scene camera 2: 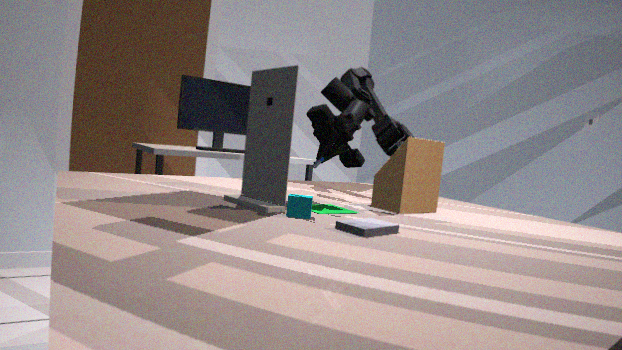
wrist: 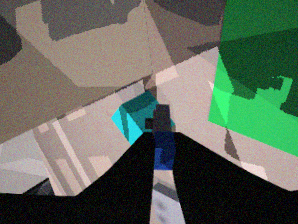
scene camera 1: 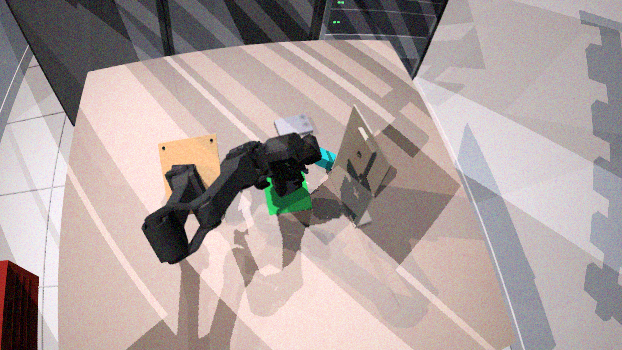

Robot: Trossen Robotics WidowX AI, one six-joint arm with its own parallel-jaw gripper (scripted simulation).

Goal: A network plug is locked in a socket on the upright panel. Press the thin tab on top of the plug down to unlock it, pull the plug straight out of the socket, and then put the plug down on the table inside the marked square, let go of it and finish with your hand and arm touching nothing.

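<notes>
Visible here are a flat grey slab (scene camera 2: 369,227), a teal cube (wrist: 130,117) and a blue network plug (wrist: 164,148). My own gripper (scene camera 2: 319,161) (scene camera 1: 303,168) (wrist: 161,141) is visible also.
</notes>
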